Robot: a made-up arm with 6 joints.
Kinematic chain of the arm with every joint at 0, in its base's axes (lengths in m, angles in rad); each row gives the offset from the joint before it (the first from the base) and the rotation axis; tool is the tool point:
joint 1: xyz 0 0 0.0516 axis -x
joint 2: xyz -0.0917 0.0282 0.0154 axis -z
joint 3: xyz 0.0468 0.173 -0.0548 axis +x
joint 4: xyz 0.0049 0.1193 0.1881 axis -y
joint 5: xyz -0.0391 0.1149 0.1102 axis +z
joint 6: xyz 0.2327 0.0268 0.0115 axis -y
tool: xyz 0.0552 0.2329 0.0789
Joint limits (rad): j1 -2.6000..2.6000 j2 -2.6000..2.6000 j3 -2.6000..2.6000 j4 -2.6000..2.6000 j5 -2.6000..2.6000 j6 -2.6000..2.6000
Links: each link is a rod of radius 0.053 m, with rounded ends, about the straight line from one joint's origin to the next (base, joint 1, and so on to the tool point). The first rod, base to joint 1, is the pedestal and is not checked.
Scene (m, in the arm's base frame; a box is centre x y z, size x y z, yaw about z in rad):
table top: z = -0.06
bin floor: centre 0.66 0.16 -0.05 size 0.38 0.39 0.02 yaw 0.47
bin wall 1: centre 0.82 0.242 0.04 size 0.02 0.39 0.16 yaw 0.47
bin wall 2: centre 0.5 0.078 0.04 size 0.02 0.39 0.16 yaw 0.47
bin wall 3: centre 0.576 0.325 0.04 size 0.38 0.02 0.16 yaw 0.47
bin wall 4: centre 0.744 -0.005 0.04 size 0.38 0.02 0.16 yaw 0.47
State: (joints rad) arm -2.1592 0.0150 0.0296 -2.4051 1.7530 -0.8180
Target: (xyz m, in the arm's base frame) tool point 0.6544 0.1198 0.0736
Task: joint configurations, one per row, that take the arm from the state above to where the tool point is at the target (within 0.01 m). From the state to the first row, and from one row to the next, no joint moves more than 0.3 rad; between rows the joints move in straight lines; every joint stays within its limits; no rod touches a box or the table.
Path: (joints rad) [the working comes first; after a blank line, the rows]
Joints at the target: -2.1901 0.9068 -0.9509 -2.6000 2.3482 -0.2511
Straight joint move there: touches bin wall 4.

1: -2.1681 0.1839 -0.2527 -2.4538 1.8474 -0.6817
2: -2.1770 0.3528 -0.5350 -2.5026 1.9417 -0.5454
3: -2.1858 0.5217 -0.8173 -2.5513 2.0361 -0.4091
4: -2.1947 0.6906 -1.0997 -2.6000 2.1305 -0.2728
5: -2.1901 0.9068 -0.9509 -2.6000 2.3482 -0.2511

